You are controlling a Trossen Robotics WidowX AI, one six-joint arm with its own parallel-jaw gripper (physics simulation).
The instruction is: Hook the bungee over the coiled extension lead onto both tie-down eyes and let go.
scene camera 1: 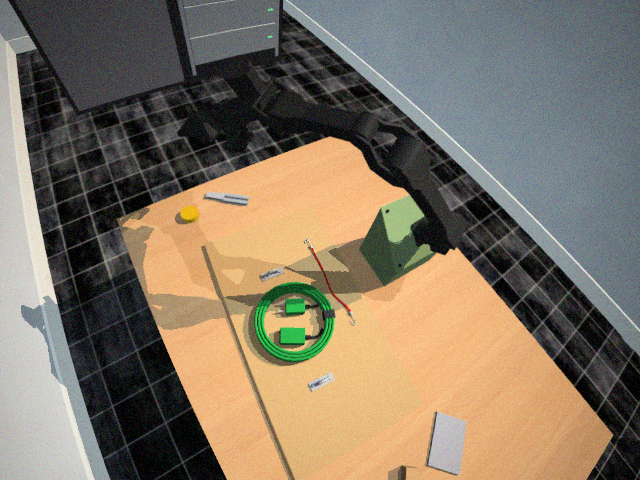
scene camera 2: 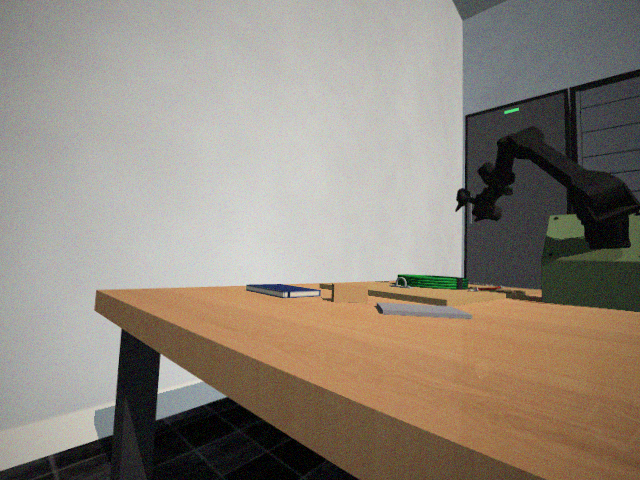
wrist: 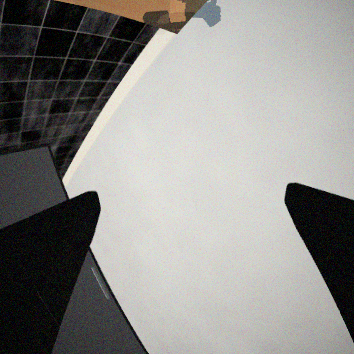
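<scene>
The red bungee (scene camera 1: 329, 284) (scene camera 2: 488, 288) lies on the board (scene camera 1: 367, 397) (scene camera 2: 408, 296) beside the coiled green extension lead (scene camera 1: 295, 356) (scene camera 2: 434, 282), on the side towards the arm's base. Its metal end hooks lie apart from both eyes. One tie-down eye (scene camera 1: 271, 273) is at the coil's upper left in the first scene view; the other tie-down eye (scene camera 1: 321, 381) (scene camera 2: 401, 282) is below the coil. My gripper (wrist: 193, 196) (scene camera 2: 461, 200) is open and empty, raised beyond the table's far end, away from the bungee. It is dark against the floor in the first scene view.
A yellow disc (scene camera 1: 189, 213) and a grey tool (scene camera 1: 227, 198) lie near the far table edge. The arm stands on a green block (scene camera 1: 379, 258) (scene camera 2: 589, 284). A grey plate (scene camera 1: 447, 443) (scene camera 2: 423, 310), a wooden block (scene camera 2: 351, 293) and a blue notebook (scene camera 2: 281, 291) lie on the table.
</scene>
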